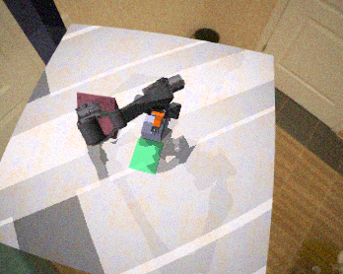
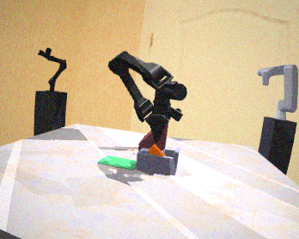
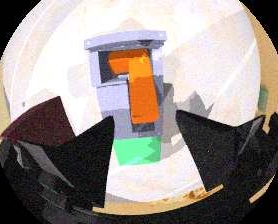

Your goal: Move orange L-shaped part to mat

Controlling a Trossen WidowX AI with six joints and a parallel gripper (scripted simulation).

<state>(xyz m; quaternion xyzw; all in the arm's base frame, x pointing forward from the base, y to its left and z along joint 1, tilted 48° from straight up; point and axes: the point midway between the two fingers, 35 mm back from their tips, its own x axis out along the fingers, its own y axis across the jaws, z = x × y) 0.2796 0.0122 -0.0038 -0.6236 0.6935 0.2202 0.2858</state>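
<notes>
The orange L-shaped part is 8 cm below my gripper tip, 3 cm to the left of it and 1 cm behind it. The rest, counted from my gripper tip: green mat (14 cm to the right, 13 cm below, 3 cm behind).
</notes>
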